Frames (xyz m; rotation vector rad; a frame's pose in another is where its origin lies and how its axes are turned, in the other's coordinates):
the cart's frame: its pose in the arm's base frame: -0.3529 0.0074 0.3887 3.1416 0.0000 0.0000
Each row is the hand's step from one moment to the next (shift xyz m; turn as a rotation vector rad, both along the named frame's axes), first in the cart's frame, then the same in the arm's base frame.
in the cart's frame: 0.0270 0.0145 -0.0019 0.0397 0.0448 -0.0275
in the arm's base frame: 0.0270 -0.0145 0.0019 0.0397 -0.0448 0.0275
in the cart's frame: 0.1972 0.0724 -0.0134 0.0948 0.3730 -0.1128
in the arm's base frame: 0.1972 -0.0724 0.0134 0.0948 -0.3730 0.1128
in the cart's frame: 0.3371 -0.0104 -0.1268 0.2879 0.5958 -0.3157
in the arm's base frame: 0.3371 0.0104 0.1268 0.2879 -0.5958 0.3157
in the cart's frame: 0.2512 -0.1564 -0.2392 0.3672 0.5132 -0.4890
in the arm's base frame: 0.2512 0.1564 0.2392 0.3672 -0.5132 0.4890
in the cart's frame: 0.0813 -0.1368 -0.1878 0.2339 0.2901 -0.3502
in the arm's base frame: 0.0813 0.1368 0.1878 0.2339 -0.2901 0.3502
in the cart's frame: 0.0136 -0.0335 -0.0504 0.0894 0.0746 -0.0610
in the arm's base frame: 0.0136 0.0335 0.0504 0.0894 -0.0746 0.0610
